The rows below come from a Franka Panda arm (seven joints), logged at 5 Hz.
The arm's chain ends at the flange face. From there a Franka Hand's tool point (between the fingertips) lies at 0.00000 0.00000 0.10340 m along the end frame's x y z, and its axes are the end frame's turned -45 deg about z.
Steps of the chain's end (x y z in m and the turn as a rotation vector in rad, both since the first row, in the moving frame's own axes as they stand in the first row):
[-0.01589 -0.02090 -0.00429 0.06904 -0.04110 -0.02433]
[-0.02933 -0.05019 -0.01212 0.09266 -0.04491 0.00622]
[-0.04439 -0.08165 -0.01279 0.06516 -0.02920 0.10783]
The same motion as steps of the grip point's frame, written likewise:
[0.00549 -0.03408 -0.00462 0.07788 0.01976 -0.02433]
[0.01827 -0.06626 -0.01267 0.09728 0.03376 0.00622]
[0.02934 -0.09586 -0.01305 0.06672 0.02543 0.10783]

